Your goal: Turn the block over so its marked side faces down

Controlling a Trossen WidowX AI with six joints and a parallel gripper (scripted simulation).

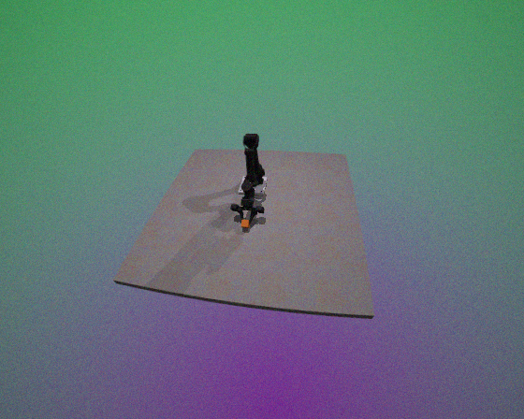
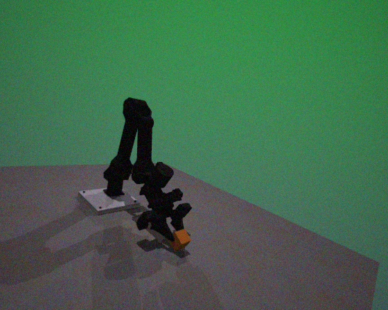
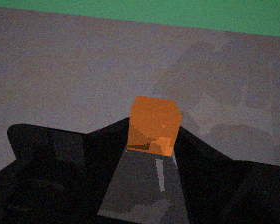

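The orange block lies 1 cm below my gripper tip.
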